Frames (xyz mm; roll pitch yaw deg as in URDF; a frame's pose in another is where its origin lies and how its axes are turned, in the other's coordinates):
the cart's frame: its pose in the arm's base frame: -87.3 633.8 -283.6 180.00 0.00 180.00
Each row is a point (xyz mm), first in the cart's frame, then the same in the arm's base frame.
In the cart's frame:
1: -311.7 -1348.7 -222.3
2: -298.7 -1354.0 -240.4
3: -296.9 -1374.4 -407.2
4: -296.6 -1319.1 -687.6
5: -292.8 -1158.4 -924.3
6: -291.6 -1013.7 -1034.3
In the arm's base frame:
1: 224.4 -714.9 -61.3
2: 211.4 -720.2 -43.2
3: 209.6 -740.6 123.6
4: 209.3 -685.3 404.0
5: 205.5 -524.6 640.7
6: 204.3 -379.9 750.7

